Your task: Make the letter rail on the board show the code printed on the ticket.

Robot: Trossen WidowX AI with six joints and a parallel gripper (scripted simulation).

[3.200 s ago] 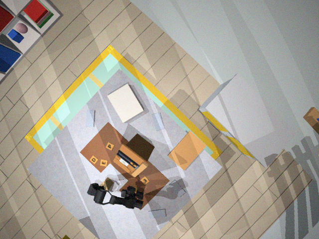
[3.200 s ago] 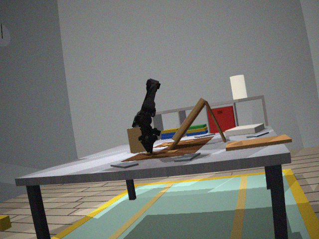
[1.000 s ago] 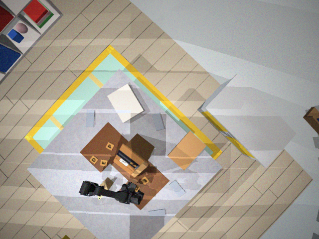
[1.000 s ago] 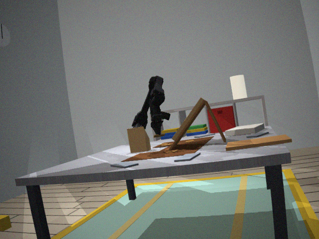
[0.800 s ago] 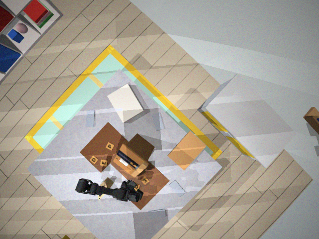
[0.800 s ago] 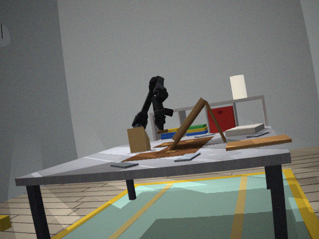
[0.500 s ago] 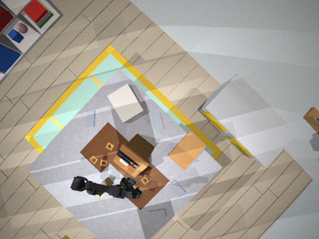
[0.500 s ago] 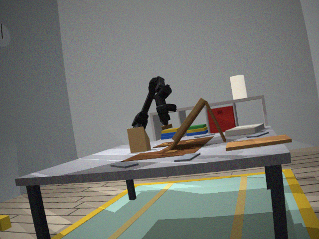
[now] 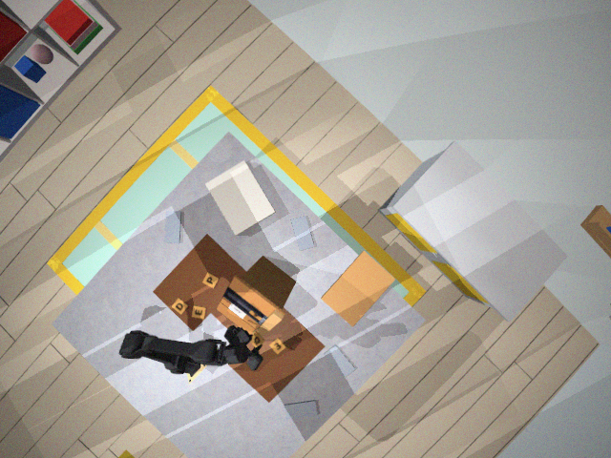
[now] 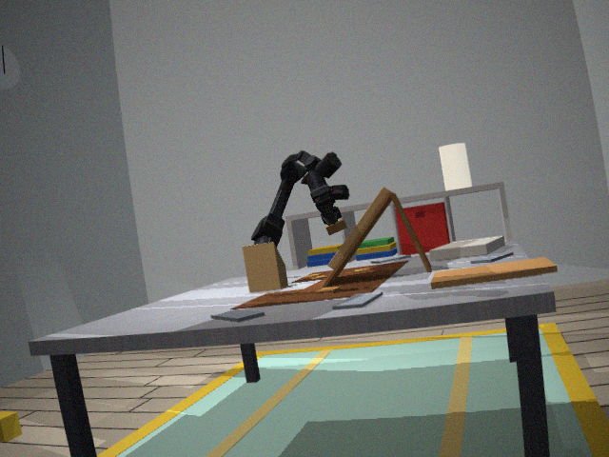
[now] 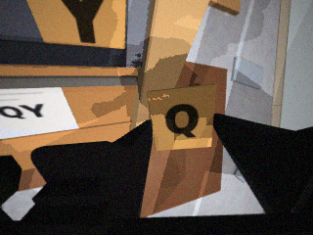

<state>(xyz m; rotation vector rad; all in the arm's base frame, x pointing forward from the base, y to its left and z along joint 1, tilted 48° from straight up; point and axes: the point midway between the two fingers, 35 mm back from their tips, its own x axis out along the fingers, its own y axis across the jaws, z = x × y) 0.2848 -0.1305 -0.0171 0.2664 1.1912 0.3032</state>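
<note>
Right now the white ticket is 10 mm ahead of my gripper tip, 140 mm to the left of it and 70 mm below it. From my gripper tip the other things lie so: letter tile: right at my gripper tip; then orange plank: 430 mm ahead, 200 mm to the right, 170 mm below; then brown mat: 90 mm behind, 110 mm to the left, 170 mm below.
</note>
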